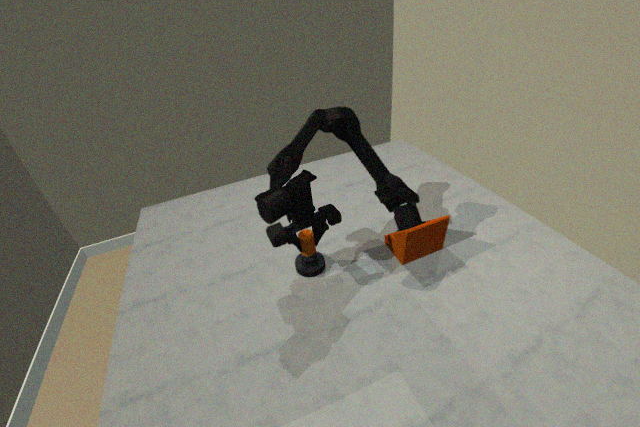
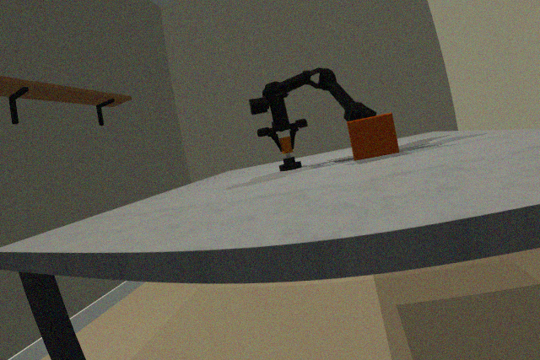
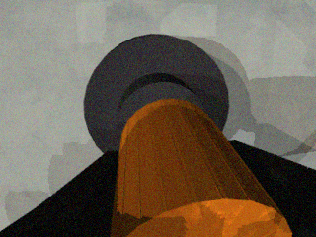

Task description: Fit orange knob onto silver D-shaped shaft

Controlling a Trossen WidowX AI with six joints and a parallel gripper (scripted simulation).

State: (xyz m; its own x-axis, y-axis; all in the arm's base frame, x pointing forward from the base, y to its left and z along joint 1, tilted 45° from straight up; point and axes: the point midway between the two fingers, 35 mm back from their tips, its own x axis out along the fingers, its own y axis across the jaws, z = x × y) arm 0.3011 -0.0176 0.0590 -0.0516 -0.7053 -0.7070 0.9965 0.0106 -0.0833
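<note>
The round dark pedestal lies 40 mm below my gripper tip. From my gripper tip the other things lie so: orange knob: 30 mm above.
</note>
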